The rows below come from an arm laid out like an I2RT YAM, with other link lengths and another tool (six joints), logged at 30 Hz.
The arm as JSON. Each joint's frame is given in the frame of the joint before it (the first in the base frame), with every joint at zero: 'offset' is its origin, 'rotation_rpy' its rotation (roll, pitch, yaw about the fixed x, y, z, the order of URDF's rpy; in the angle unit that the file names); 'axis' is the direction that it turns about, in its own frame. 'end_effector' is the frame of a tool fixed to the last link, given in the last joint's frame.
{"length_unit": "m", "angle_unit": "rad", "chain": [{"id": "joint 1", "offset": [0.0, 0.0, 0.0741], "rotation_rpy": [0.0, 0.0, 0.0], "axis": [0.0, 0.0, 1.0]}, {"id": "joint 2", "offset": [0.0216, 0.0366, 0.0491], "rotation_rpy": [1.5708, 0.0, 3.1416], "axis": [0.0, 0.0, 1.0]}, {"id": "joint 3", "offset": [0.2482, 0.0, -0.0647], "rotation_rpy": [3.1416, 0.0, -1.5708], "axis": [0.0, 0.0, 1.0]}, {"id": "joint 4", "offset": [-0.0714, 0.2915, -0.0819], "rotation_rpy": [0.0, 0.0, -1.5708], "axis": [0.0, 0.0, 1.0]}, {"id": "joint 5", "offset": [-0.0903, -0.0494, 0.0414], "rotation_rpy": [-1.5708, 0.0, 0.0], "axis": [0.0, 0.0, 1.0]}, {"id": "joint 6", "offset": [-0.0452, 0.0, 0.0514], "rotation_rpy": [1.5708, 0.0, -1.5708], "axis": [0.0, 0.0, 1.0]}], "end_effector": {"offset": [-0.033, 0.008, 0.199], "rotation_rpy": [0.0, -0.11, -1.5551]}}
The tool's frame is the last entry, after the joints.
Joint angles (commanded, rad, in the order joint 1, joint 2, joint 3, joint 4, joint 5, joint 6), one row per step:
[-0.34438 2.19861 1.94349 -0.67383 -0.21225 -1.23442]
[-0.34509 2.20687 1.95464 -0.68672 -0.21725 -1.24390]
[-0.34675 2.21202 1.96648 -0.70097 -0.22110 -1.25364]
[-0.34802 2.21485 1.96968 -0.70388 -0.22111 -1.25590]
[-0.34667 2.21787 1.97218 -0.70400 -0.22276 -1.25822]
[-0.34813 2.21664 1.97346 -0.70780 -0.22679 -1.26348]
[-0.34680 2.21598 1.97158 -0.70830 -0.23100 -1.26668]
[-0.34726 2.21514 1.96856 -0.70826 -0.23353 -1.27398]
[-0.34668 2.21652 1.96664 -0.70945 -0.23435 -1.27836]
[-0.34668 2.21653 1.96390 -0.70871 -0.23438 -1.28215]
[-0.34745 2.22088 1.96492 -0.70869 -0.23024 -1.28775]
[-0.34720 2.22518 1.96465 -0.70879 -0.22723 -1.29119]
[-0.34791 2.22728 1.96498 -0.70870 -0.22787 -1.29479]
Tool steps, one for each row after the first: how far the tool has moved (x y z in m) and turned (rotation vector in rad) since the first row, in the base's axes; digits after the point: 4 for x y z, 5 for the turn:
[-0.0011 0.0008 -0.0019 0.00130 0.00801 0.00971]
[-0.0023 0.0008 -0.0018 0.00081 0.01398 0.01800]
[-0.0026 0.0000 -0.0025 0.00032 0.01634 0.01852]
[-0.0020 0.0010 -0.0031 0.00036 0.01645 0.02267]
[-0.0026 0.0011 -0.0023 0.00064 0.01646 0.02773]
[-0.0028 0.0030 -0.0026 0.00245 0.01682 0.03406]
[-0.0036 0.0033 -0.0034 0.00065 0.01799 0.04084]
[-0.0045 0.0041 -0.0053 0.00019 0.02187 0.04537]
[-0.0050 0.0042 -0.0065 -0.00139 0.02368 0.04839]
[-0.0055 0.0026 -0.0089 -0.00674 0.02793 0.04967]
[-0.0062 0.0021 -0.0118 -0.00942 0.03314 0.05094]
[-0.0063 0.0017 -0.0130 -0.01050 0.03446 0.05348]

